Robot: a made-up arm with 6 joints. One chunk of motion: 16 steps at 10 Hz.
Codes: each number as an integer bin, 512 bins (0 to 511) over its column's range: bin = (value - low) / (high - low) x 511, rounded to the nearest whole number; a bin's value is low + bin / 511 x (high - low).
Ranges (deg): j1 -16..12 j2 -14..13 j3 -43..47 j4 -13..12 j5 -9..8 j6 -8..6
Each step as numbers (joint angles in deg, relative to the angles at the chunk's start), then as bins.
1 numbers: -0.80 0.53 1.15 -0.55 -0.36 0.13
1 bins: 277 275 251 254 260 297
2 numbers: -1.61 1.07 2.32 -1.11 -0.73 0.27
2 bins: 263 285 257 243 249 302
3 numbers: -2.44 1.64 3.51 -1.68 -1.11 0.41
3 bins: 247 296 264 231 237 307
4 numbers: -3.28 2.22 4.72 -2.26 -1.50 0.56
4 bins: 232 307 271 220 225 312
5 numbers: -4.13 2.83 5.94 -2.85 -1.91 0.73
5 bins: 217 319 278 207 213 319
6 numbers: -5.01 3.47 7.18 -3.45 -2.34 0.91
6 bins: 201 331 285 195 200 325
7 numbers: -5.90 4.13 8.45 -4.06 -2.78 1.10
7 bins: 184 343 292 183 187 332
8 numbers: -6.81 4.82 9.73 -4.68 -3.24 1.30
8 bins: 168 356 299 170 173 339
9 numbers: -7.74 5.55 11.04 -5.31 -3.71 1.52
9 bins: 151 370 307 157 159 347
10 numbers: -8.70 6.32 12.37 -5.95 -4.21 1.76
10 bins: 133 385 314 144 144 356
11 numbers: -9.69 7.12 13.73 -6.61 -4.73 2.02
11 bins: 115 400 322 131 128 366
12 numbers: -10.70 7.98 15.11 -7.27 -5.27 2.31
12 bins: 97 416 330 117 112 376
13 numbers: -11.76 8.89 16.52 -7.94 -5.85 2.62
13 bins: 77 433 338 103 95 388
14 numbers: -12.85 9.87 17.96 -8.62 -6.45 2.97
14 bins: 57 452 346 90 77 400
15 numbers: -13.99 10.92 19.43 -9.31 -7.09 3.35
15 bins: 37 472 354 75 57 414
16 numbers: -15.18 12.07 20.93 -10.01 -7.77 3.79
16 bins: 15 493 363 61 37 430
